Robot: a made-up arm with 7 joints.
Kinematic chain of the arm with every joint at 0, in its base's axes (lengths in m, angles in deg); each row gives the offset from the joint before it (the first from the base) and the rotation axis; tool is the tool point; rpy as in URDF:
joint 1: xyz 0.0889 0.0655 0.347 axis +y
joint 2: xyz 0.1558 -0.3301 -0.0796 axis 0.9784 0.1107 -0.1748
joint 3: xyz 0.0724 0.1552 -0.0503 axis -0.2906 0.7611 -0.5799
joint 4: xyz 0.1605 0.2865 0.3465 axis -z
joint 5: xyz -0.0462 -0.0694 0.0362 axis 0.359 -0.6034 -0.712
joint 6: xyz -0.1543 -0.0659 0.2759 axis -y
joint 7: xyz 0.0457 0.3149 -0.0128 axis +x
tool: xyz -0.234 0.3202 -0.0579 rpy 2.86 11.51 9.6
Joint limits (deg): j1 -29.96..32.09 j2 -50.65..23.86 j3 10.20..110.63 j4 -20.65..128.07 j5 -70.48..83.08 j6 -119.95..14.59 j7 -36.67..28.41
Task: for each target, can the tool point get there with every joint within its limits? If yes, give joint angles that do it. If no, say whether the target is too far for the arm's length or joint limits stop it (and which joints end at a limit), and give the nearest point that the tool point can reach.
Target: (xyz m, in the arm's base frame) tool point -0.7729 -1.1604 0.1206
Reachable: no: joint limits stop it (at a limit: joint 1, joint 3, joint 4, joint 6, joint 7) | nearest point 0.1980 -0.7152 -0.3869 | short by 1.183 m
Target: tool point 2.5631 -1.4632 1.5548
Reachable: no: too far | nearest point 1.3996 -0.7693 0.7708 | short by 1.565 m
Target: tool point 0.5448 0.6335 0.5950
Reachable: yes | joints 18.07 -2.37 38.20 -8.03 -36.65 3.59 -5.36
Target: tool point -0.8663 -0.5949 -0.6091
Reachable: no: joint limits stop it (at a limit: joint 1, joint 2, joint 3, joint 4, joint 7) | nearest point 0.0255 -0.4375 -0.6276 | short by 0.906 m
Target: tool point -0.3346 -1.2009 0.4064
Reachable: no: joint limits stop it (at a limit: joint 1, joint 3, joint 4, joint 6, joint 7) | nearest point 0.3964 -0.8408 -0.1823 | short by 1.005 m
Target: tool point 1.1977 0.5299 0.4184
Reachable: yes | joints -19.31 -0.28 61.87 57.93 -26.72 -14.38 -28.78
